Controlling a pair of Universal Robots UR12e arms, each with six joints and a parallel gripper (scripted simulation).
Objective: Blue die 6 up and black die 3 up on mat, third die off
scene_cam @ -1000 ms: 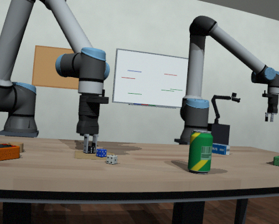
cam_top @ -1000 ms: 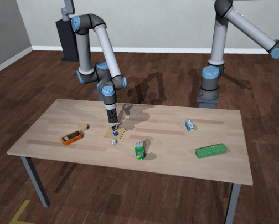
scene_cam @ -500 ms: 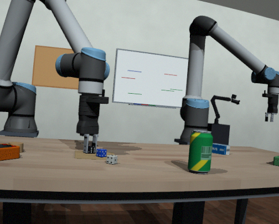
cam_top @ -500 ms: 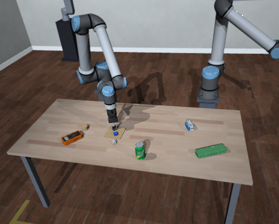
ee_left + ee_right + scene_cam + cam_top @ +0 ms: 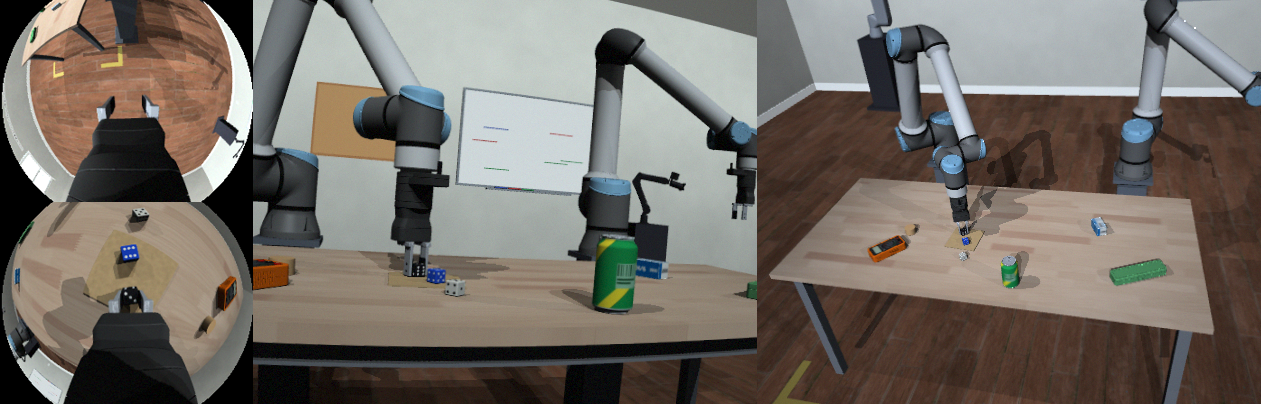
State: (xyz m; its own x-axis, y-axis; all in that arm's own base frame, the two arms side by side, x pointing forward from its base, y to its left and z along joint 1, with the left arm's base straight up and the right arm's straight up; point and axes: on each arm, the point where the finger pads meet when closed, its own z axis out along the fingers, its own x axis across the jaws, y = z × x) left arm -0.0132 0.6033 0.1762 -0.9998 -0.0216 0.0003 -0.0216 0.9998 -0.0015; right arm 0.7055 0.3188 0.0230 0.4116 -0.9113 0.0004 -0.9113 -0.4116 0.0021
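Note:
The black die lies 10 mm below my right hand. The rest, counted from my right hand: white die (160 mm ahead, 60 mm to the left, 10 mm below); blue die (70 mm ahead, 30 mm to the left, 10 mm below); tan mat (30 mm ahead, 20 mm to the left, 20 mm below).

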